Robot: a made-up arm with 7 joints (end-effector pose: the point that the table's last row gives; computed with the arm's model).
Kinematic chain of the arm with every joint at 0, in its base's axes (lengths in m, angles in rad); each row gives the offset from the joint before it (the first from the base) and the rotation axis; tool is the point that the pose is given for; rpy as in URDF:
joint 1: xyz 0 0 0.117 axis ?
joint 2: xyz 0 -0.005 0.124 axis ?
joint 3: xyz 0 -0.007 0.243 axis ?
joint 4: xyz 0 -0.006 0.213 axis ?
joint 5: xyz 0 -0.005 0.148 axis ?
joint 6: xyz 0 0 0.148 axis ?
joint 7: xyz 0 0 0.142 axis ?
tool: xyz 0 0 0 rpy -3.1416 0 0
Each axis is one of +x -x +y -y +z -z.
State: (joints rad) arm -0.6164 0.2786 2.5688 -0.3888 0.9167 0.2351 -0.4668
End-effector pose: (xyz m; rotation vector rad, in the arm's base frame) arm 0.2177 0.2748 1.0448 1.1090 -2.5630 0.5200
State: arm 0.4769 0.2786 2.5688 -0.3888 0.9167 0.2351 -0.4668
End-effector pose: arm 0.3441 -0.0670 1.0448 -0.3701 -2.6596 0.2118
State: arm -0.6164 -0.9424 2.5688 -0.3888 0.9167 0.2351 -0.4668
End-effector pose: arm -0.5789 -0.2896 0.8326 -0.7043 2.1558 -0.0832
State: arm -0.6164 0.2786 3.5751 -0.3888 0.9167 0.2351 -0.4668
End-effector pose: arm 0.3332 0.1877 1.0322 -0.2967 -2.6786 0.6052
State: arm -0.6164 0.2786 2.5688 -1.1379 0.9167 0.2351 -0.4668
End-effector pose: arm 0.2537 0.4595 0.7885 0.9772 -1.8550 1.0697
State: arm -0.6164 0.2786 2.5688 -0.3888 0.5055 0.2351 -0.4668
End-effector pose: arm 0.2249 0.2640 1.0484 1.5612 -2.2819 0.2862
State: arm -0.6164 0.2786 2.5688 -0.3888 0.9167 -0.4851 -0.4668
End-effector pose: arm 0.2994 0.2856 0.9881 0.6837 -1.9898 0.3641
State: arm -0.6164 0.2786 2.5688 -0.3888 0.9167 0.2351 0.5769
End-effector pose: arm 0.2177 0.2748 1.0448 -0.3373 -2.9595 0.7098
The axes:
joint 1: -z
joint 2: +y
joint 3: -z
joint 4: +y
joint 5: -z
joint 6: +y
joint 7: -z

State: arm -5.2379 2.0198 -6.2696 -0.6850 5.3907 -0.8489 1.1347
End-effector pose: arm 0.3005 -0.7213 0.2004 -1.4986 1.7609 0.6064
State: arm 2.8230 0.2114 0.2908 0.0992 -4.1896 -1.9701 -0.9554
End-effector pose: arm -0.2246 -0.1379 0.8908 0.5073 1.3804 2.7493
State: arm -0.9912 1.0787 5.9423 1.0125 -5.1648 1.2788 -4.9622
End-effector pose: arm 0.3972 0.5492 0.2142 -0.1720 -0.7239 -0.1905
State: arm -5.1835 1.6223 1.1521 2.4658 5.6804 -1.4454 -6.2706
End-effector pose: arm -0.1493 -0.3922 0.1929 0.4305 2.0423 1.5372
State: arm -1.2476 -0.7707 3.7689 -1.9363 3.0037 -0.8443 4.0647
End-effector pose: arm 0.2199 -0.1336 0.7638 0.0105 -2.4713 -0.0660
